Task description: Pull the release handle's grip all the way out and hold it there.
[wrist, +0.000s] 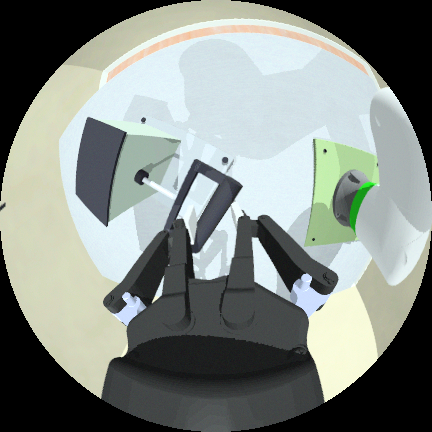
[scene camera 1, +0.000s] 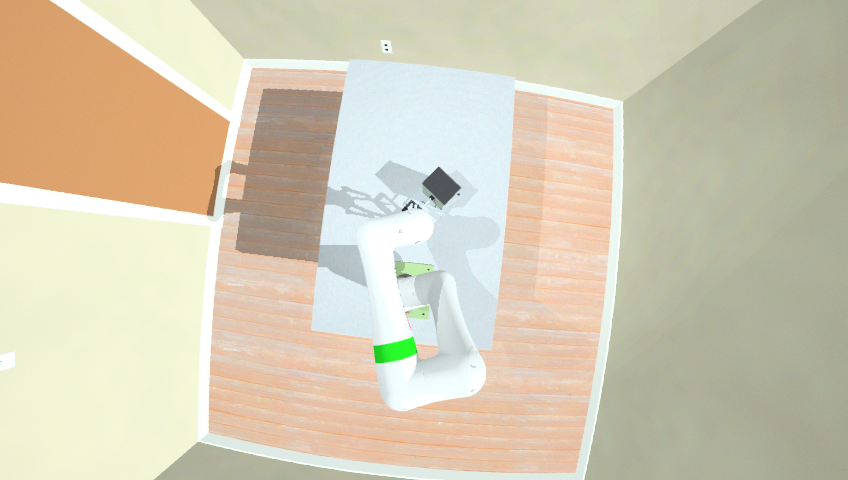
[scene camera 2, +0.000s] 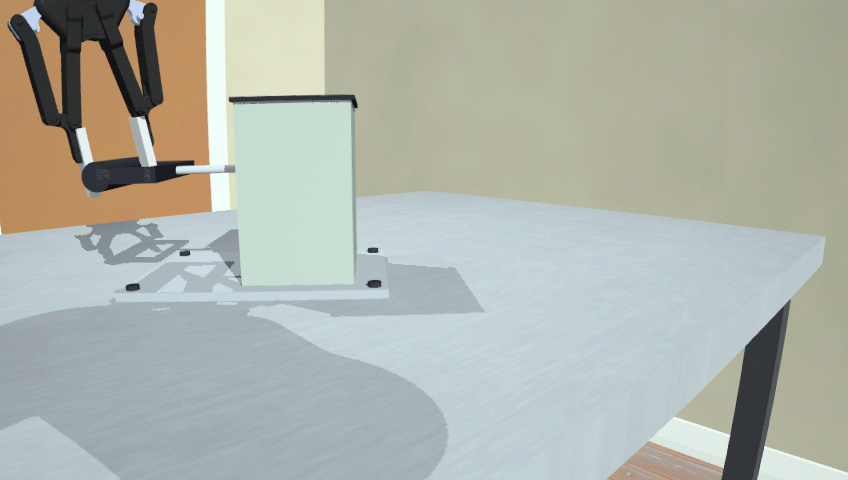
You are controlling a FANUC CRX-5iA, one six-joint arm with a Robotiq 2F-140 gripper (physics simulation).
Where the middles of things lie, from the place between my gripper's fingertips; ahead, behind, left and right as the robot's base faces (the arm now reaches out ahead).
The bolted base plate (wrist: 191, 147) is 130 mm ahead of my hand, 50 mm to the right of it and 90 mm below it.
